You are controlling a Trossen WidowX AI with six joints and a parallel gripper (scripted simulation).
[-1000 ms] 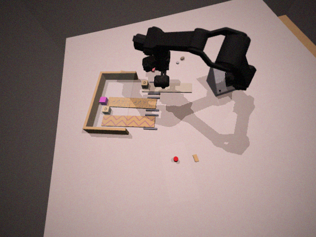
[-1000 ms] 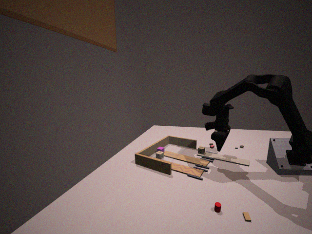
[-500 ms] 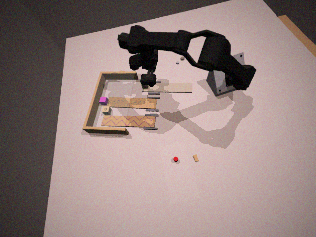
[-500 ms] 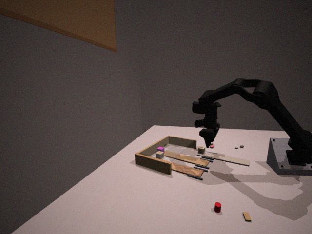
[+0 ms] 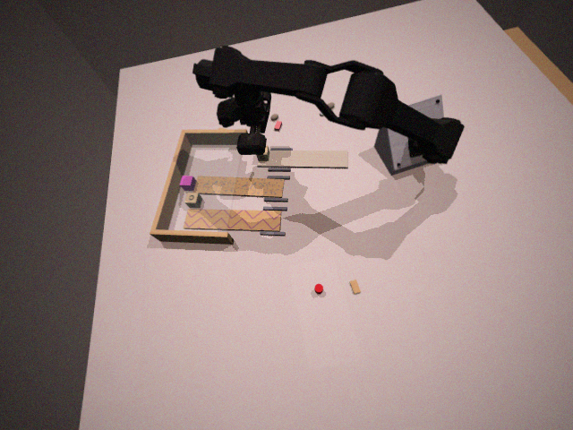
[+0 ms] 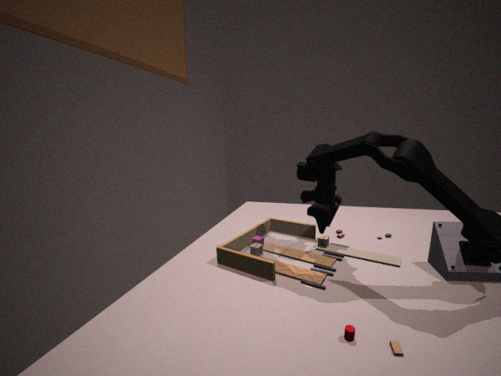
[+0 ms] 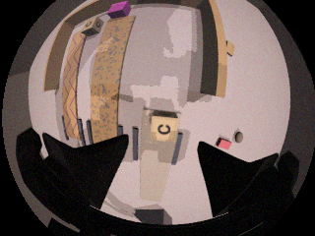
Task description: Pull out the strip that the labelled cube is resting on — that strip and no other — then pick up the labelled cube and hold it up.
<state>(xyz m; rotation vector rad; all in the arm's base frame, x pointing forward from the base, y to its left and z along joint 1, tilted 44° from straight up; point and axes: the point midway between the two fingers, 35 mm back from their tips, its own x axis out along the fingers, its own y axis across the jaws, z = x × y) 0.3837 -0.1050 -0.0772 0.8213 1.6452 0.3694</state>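
The pink block is 100 mm to the right of my gripper tip, 60 mm below it and 60 mm behind it.
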